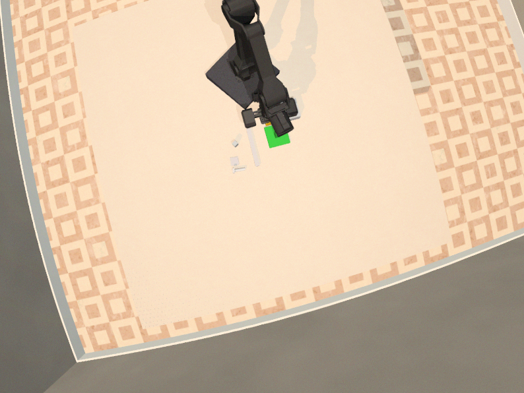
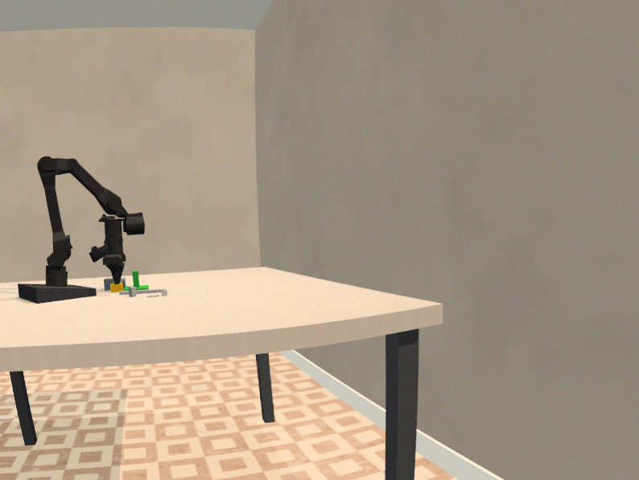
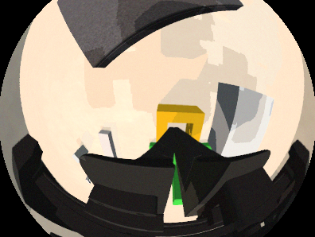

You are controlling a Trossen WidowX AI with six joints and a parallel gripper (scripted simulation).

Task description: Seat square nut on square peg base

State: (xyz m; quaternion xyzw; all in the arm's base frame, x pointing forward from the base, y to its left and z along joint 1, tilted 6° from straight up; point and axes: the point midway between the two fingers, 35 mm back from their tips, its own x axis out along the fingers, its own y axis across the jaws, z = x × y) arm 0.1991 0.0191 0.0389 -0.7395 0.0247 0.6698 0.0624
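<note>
Now: hand 80 mm to the right of the grey block and 30 mm above it. Also, from my hand: long strip: 90 mm to the right, 70 mm ahead, 50 mm below.
</note>
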